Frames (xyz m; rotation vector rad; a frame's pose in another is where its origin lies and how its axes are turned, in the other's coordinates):
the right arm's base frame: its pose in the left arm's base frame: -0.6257 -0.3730 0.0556 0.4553 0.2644 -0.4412
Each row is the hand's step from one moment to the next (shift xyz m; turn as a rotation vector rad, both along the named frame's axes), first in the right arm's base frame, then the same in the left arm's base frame.
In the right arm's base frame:
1: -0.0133 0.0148 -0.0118 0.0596 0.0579 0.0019
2: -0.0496 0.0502 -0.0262 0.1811 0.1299 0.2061
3: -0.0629 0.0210 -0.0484 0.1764 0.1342 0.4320
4: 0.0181 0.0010 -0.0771 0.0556 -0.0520 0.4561
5: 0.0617 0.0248 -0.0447 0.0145 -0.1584 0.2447
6: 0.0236 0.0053 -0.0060 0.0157 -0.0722 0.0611
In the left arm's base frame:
1: -0.0065 0.0222 -0.0003 0.0792 0.0250 0.0024
2: -0.0238 0.0703 0.0125 0.2489 -0.0567 0.1643
3: -0.0523 0.0620 -0.0129 0.2801 -0.1592 0.3632
4: 0.0049 0.0312 -0.0726 0.0916 -0.2787 0.3574
5: 0.0588 0.0197 -0.0507 -0.0249 -0.2494 0.1495
6: 0.0222 -0.0011 -0.0113 -0.0109 -0.0928 0.0213

